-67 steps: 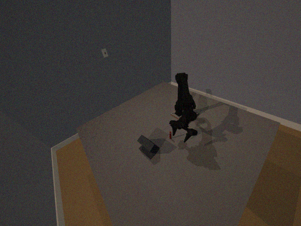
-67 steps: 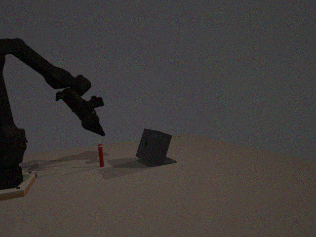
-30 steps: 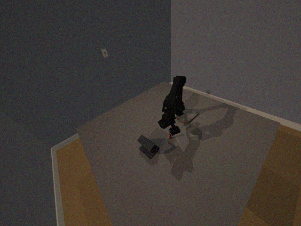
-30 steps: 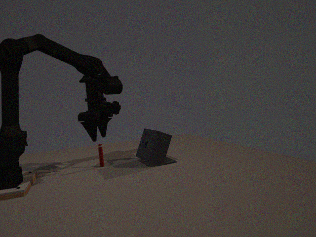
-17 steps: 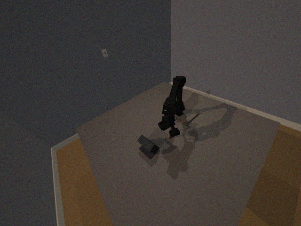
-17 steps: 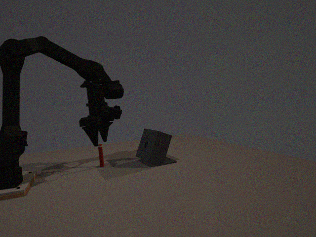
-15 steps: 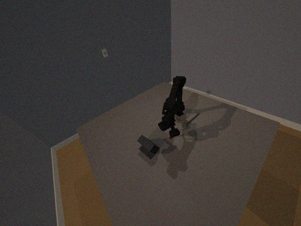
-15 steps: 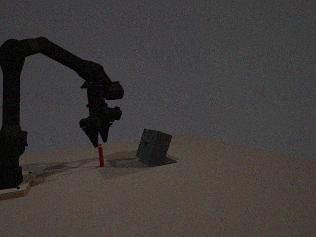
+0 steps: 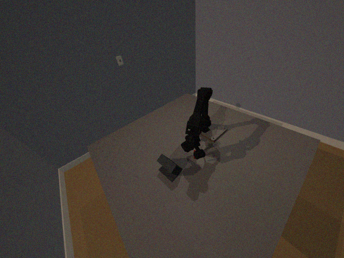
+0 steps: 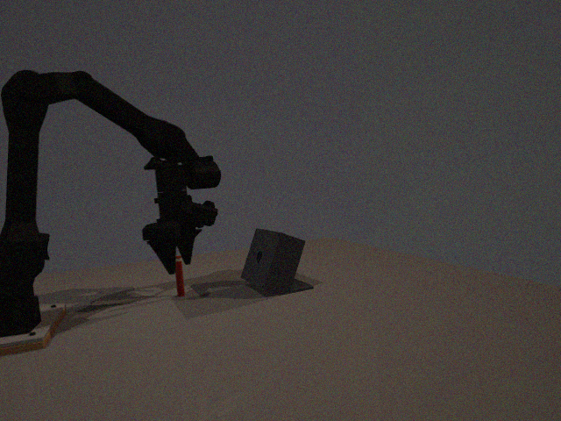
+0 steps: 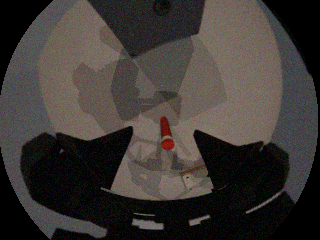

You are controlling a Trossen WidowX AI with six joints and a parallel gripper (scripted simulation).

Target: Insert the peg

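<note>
Now: gripper tip right at the red peg. Round my gripper tip: dark sloped panel 18 cm ahead, 4 cm to the right.
</note>
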